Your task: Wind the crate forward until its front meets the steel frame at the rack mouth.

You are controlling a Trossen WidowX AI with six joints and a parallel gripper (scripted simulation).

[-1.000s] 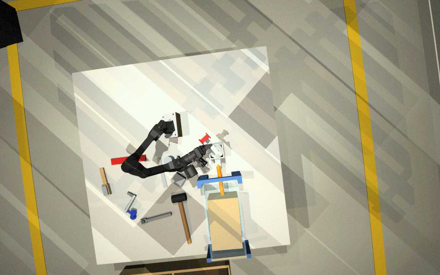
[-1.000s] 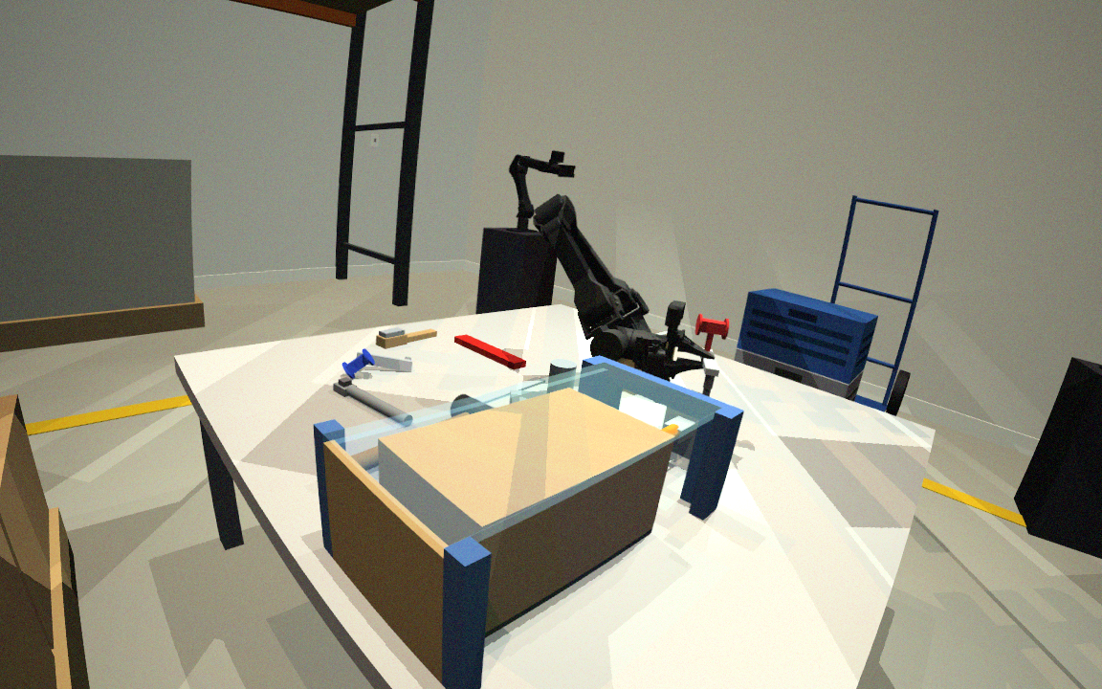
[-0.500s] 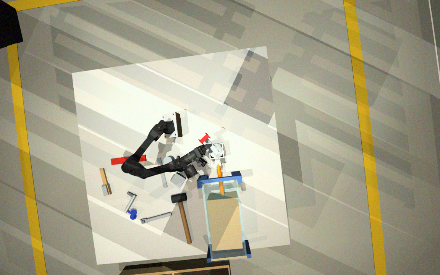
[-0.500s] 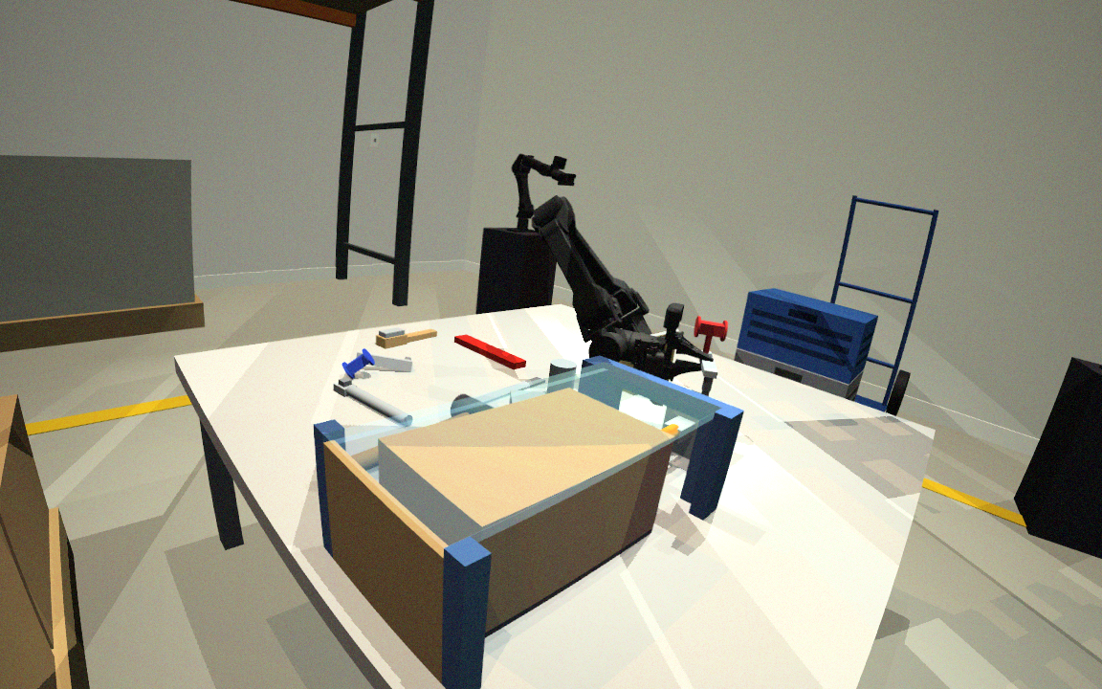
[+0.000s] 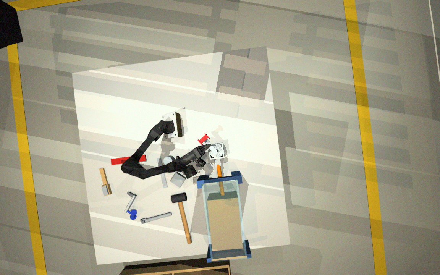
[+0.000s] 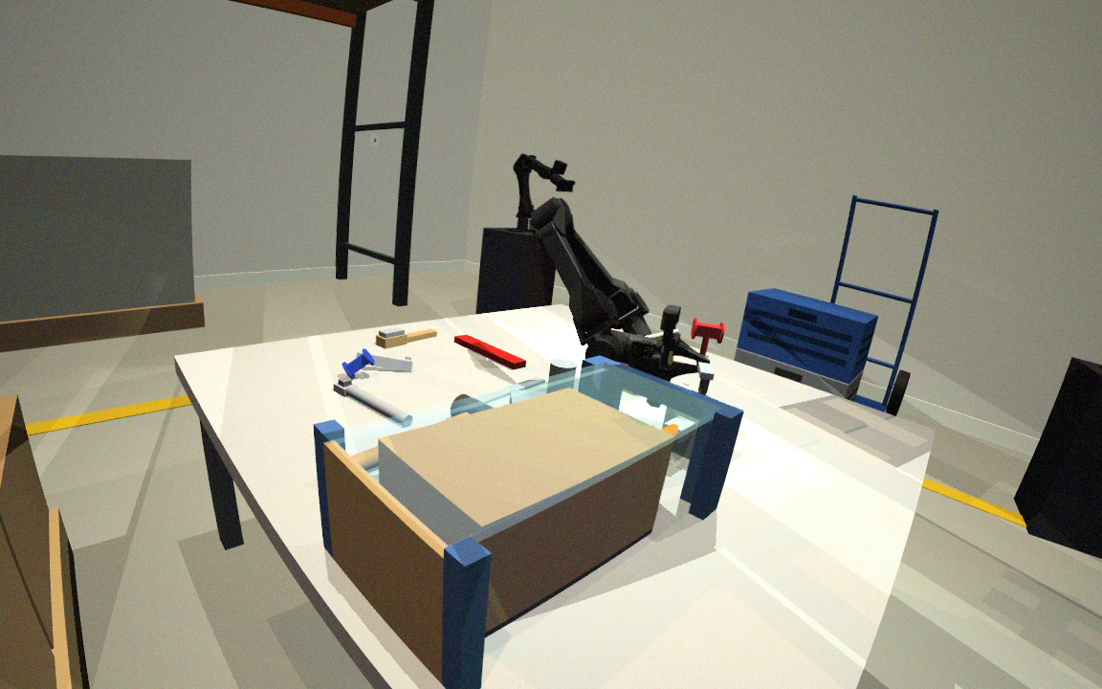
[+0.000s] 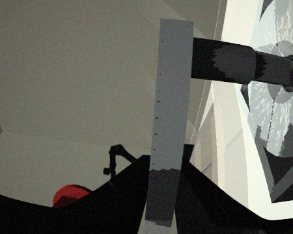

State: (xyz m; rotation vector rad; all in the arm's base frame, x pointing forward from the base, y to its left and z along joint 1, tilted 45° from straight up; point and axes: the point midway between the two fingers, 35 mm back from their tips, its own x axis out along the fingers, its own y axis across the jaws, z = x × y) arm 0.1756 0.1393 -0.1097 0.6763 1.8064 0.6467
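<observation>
Right now my gripper tip is 40 mm past the red knob, 30 mm to the left of it and 40 mm below it. Round my gripper tip: grey block 170 mm ahead, 270 mm to the right, 130 mm below; then winch 30 mm ahead, 10 mm to the left, 110 mm below; then red-knobbed winch handle 10 mm behind, 10 mm to the right, 10 mm above.
</observation>
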